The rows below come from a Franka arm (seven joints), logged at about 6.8 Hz.
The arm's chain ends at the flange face. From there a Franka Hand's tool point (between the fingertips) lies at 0.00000 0.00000 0.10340 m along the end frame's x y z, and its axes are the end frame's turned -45 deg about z.
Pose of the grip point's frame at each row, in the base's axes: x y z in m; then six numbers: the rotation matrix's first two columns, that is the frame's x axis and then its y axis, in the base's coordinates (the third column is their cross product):
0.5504, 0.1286, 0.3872, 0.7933, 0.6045, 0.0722, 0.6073, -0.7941, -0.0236
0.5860, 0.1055, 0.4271, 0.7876, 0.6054, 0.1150, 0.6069, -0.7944, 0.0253
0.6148, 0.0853, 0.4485, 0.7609, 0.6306, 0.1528, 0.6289, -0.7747, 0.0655
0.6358, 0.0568, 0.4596, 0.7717, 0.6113, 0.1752, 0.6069, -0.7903, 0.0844
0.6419, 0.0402, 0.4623, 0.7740, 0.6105, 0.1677, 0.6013, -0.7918, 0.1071
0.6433, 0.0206, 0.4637, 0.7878, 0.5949, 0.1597, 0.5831, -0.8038, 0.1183
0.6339, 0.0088, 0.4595, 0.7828, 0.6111, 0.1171, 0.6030, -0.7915, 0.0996
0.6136, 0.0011, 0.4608, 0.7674, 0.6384, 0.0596, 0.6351, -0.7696, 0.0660
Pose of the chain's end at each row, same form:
0.5459, 0.1221, 0.4903, 0.9904, -0.1341, 0.0344, -0.1315, -0.9890, -0.0677
0.5750, 0.1003, 0.5298, 0.9861, -0.1336, 0.0992, -0.1278, -0.9898, -0.0634
0.5983, 0.0805, 0.5505, 0.9827, -0.1019, 0.1544, -0.0933, -0.9937, -0.0617
0.6161, 0.0525, 0.5610, 0.9748, -0.1266, 0.1836, -0.1165, -0.9911, -0.0642
0.6214, 0.0383, 0.5636, 0.9725, -0.1282, 0.1943, -0.1221, -0.9916, -0.0429
0.6227, 0.0206, 0.5650, 0.9694, -0.1477, 0.1966, -0.1447, -0.9890, -0.0293
0.6180, 0.0096, 0.5617, 0.9799, -0.1276, 0.1532, -0.1271, -0.9918, -0.0124
0.6045, 0.0024, 0.5638, 0.9917, -0.0928, 0.0888, -0.0936, -0.9956, 0.0045

